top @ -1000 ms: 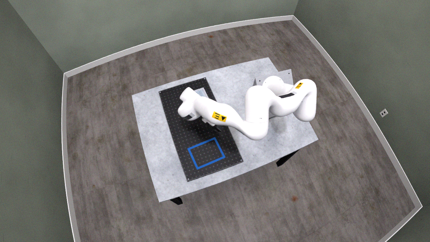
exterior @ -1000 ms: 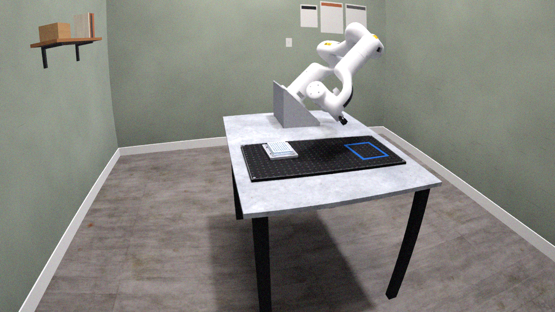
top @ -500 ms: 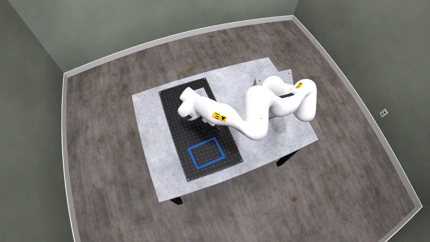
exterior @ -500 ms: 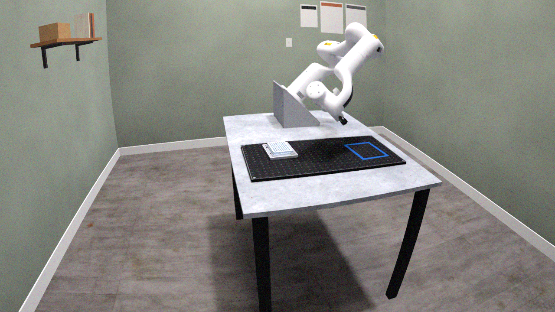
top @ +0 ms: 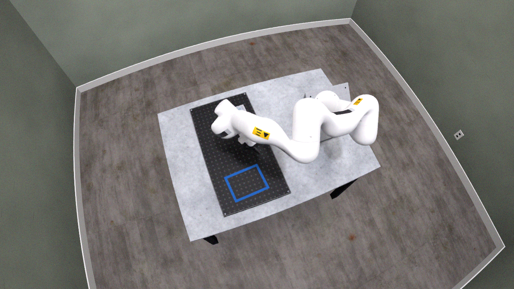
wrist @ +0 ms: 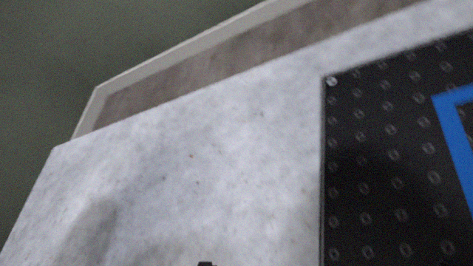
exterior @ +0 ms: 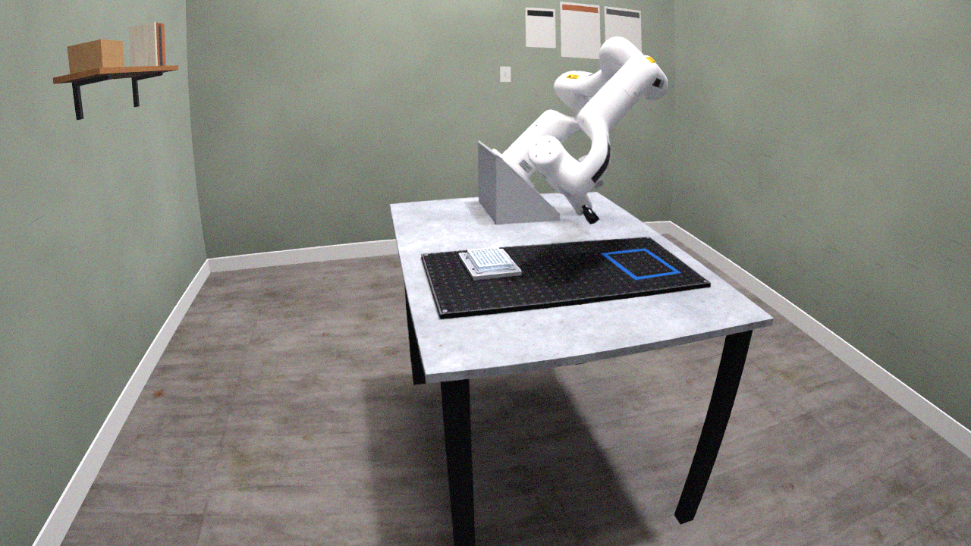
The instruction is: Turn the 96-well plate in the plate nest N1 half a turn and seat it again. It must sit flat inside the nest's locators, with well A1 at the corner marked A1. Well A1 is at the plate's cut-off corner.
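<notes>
The 96-well plate is 290 mm to the right of my hand, 100 mm below it and 90 mm ahead of it. From my hand the other things lie so: slotted fixture plate 290 mm to the right, 110 mm below, 90 mm ahead.
</notes>
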